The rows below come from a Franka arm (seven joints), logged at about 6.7 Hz.
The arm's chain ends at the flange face. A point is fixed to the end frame.
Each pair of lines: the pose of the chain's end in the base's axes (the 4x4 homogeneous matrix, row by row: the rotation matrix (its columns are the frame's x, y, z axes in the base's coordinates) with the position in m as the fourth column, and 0 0 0 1 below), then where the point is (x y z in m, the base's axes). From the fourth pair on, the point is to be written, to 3 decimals.
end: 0.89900, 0.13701, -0.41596, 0.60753; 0.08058, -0.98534, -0.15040, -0.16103; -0.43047, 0.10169, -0.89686, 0.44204; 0, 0, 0, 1
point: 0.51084 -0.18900 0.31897
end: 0.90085, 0.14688, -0.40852, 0.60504; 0.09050, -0.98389, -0.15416, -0.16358; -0.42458, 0.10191, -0.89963, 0.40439; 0, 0, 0, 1
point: 0.50945 -0.19249 0.28068
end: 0.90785, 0.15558, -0.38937, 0.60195; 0.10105, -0.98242, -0.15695, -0.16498; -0.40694, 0.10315, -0.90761, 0.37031; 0, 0, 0, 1
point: 0.50909 -0.19470 0.24473
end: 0.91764, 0.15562, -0.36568, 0.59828; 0.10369, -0.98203, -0.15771, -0.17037; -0.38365, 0.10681, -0.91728, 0.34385; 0, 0, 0, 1
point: 0.509 -0.200 0.216
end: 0.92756, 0.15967, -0.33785, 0.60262; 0.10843, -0.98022, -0.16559, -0.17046; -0.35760, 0.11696, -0.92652, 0.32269; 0, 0, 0, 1
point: 0.517 -0.202 0.192
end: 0.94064, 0.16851, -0.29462, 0.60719; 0.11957, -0.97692, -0.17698, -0.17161; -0.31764, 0.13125, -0.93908, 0.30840; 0, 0, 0, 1
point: 0.528 -0.205 0.175
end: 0.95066, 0.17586, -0.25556, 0.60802; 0.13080, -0.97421, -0.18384, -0.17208; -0.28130, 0.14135, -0.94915, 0.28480; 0, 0, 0, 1
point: 0.534 -0.207 0.148
